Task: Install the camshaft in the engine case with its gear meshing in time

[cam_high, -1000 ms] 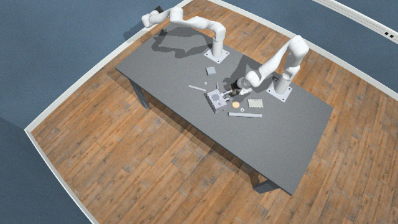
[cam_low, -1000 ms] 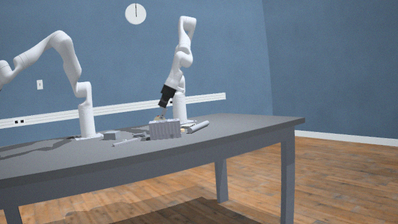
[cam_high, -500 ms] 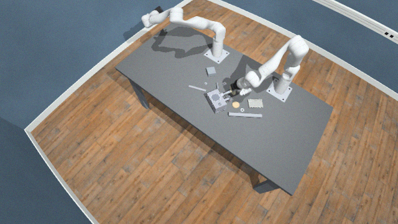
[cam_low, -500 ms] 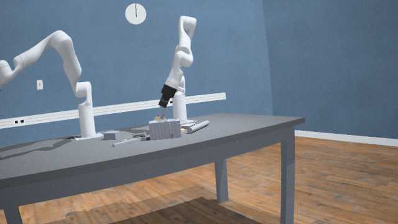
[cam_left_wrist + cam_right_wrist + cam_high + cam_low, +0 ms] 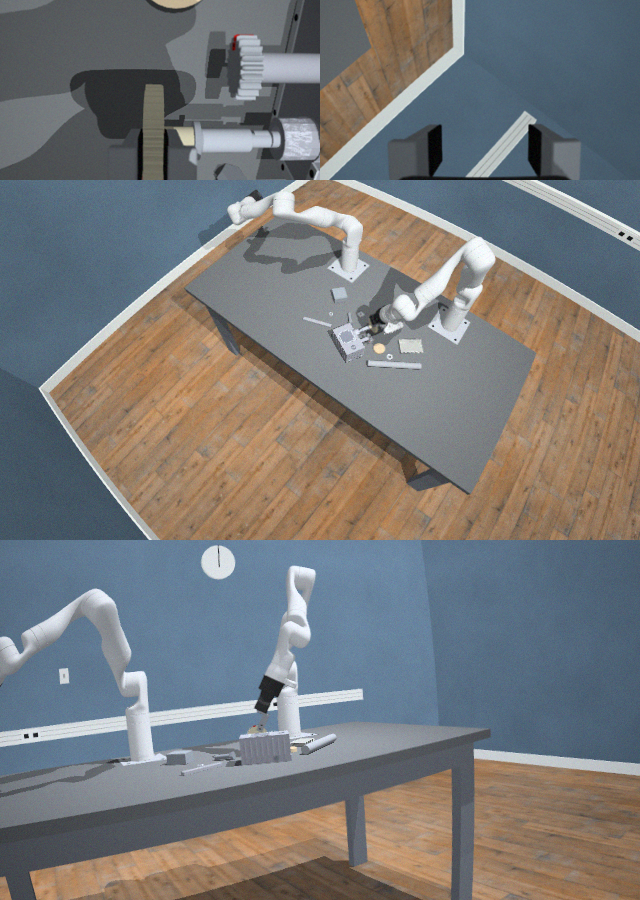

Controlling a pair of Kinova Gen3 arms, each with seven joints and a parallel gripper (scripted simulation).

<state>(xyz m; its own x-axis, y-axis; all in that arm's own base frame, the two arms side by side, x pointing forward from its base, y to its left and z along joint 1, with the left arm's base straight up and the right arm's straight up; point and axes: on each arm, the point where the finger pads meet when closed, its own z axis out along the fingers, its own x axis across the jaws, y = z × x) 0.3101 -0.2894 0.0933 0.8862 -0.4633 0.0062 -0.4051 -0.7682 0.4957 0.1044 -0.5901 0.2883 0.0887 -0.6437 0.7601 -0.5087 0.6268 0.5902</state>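
Observation:
Right now my left hand is 6 cm short of the crank gear, 1 cm to the right of it and 3 cm above it. Round my left hand: grey block (9 cm behind, 28 cm to the right, 8 cm below); then pale tray (5 cm behind, 19 cm to the left, 9 cm below).

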